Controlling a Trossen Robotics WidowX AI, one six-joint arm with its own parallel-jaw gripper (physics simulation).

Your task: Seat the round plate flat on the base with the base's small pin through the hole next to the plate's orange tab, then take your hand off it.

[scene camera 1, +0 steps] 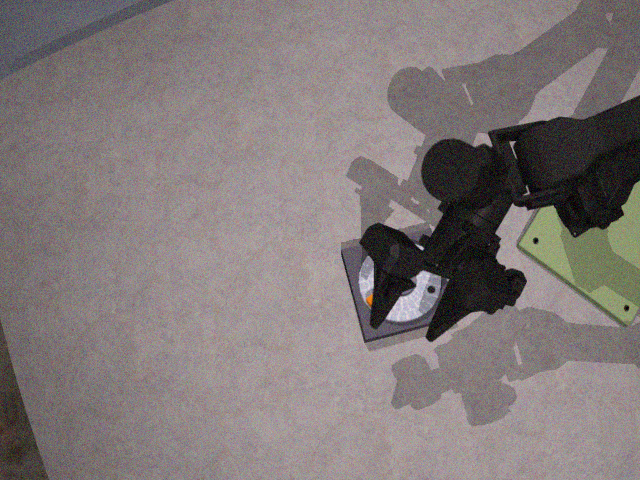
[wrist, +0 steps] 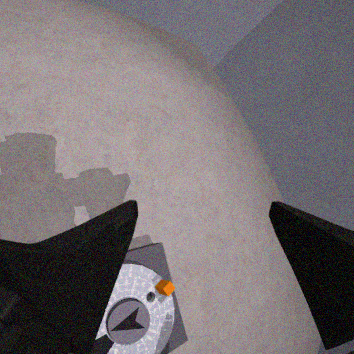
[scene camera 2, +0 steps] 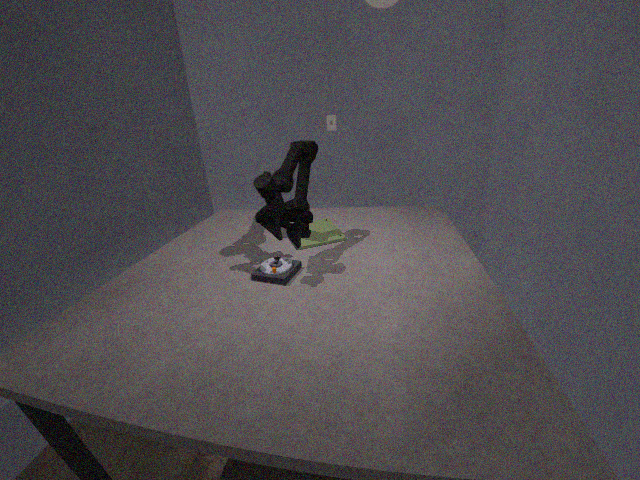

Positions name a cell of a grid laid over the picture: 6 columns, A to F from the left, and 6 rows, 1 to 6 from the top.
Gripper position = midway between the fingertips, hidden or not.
my gripper: scene camera 1 D5; wrist D4; scene camera 2 C4
